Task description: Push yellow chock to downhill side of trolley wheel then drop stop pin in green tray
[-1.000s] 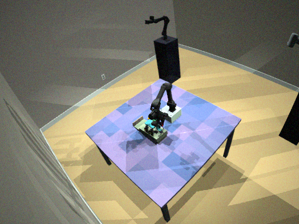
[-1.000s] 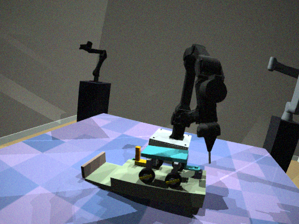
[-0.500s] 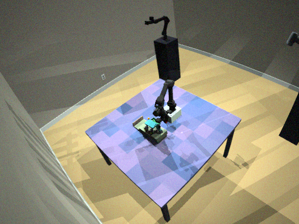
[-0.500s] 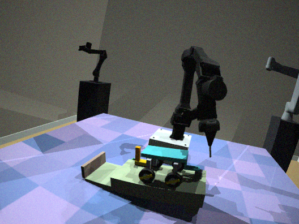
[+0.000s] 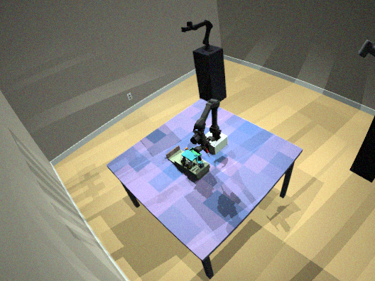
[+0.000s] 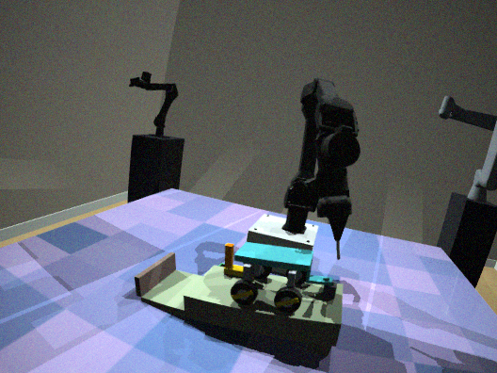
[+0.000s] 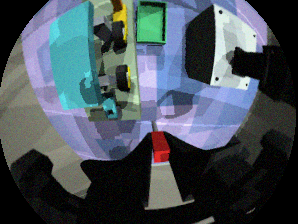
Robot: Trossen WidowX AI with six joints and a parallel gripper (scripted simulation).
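Now: the yellow chock 5 cm ahead of my gripper tip, 18 cm to the right of it and 9 cm below it. Round my gripper tip: trolley (10 cm ahead, 10 cm to the right, 6 cm below); pale green ramp (10 cm ahead, 10 cm to the right, 13 cm below); red-headed stop pin (right at my gripper tip).
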